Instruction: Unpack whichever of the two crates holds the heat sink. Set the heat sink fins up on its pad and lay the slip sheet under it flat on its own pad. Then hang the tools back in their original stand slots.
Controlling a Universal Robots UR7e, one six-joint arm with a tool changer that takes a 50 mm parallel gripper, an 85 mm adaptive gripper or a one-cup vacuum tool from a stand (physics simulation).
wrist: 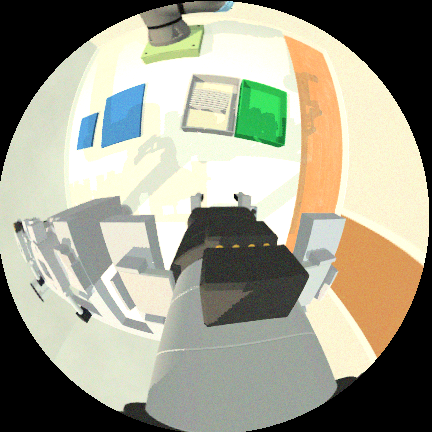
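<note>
My gripper is a black body with two light fingers standing apart, open and empty. It sits between the grey brackets of the tool stand, under the wrist's end; whether it is fully coupled is hard to see. The grey crate is beyond the fingers. In it lies the finned heat sink, its ridges showing on top, on a cream slip sheet. A green crate stands against its right side, with shadow inside. A large blue pad and a smaller blue pad lie to the left.
Other stand slots and tool parts crowd the left of the view, close beside the wrist. The arm's base stands on a green plate at the top. An orange strip runs along the right side.
</note>
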